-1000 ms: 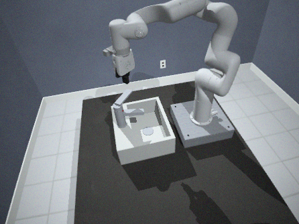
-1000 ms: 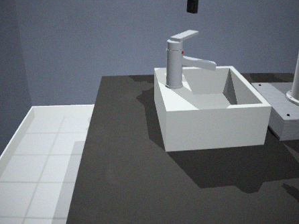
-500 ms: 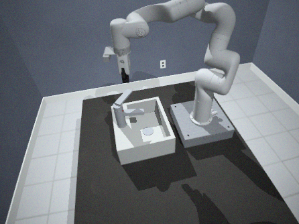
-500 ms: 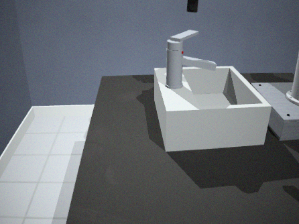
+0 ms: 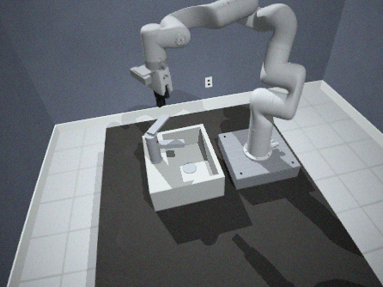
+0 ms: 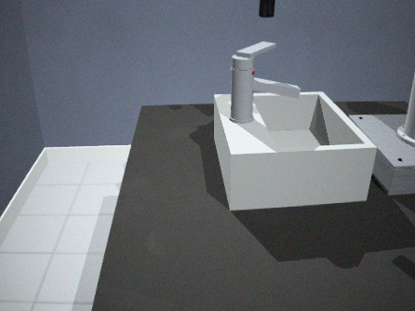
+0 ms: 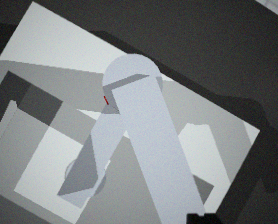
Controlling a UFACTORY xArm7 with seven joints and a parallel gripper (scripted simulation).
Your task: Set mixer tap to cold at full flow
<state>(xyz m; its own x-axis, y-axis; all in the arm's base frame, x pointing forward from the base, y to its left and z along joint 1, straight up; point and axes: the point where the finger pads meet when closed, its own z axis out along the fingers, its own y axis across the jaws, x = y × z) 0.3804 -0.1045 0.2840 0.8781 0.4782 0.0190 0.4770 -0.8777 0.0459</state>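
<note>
Right now the flat lever is 9 cm below my hand, 3 cm to the left of it and 3 cm ahead of it. Round my hand: white sink basin (32 cm below, 7 cm to the left, 5 cm behind); grey mixer tap (13 cm below, 5 cm to the left, 4 cm ahead).
</note>
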